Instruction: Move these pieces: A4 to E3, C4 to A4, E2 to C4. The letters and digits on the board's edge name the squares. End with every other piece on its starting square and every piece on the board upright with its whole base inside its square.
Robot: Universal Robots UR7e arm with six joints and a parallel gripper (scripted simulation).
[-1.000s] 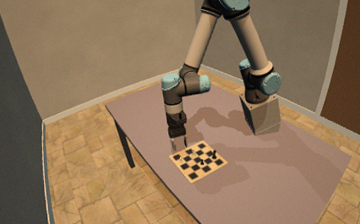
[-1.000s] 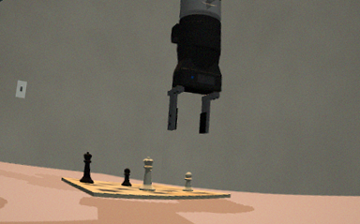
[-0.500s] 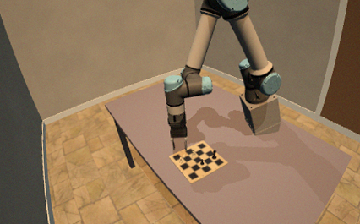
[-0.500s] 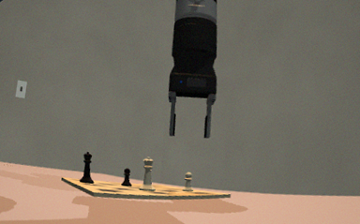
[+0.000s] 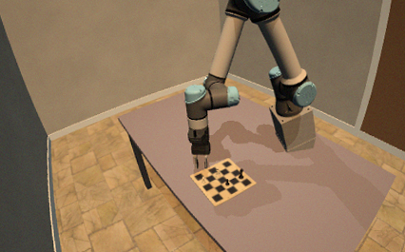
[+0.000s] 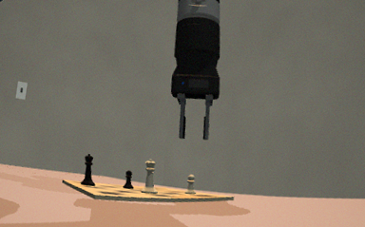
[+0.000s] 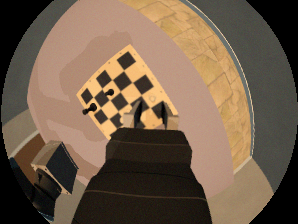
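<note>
Now: the white pawn 100 mm below my hand. Also, from my hand: chessboard 110 mm below, 80 mm behind, 30 mm to the left; then black pawn 100 mm below, 90 mm behind, 60 mm to the left; then tall white piece 80 mm below, 80 mm behind, 10 mm to the right.
</note>
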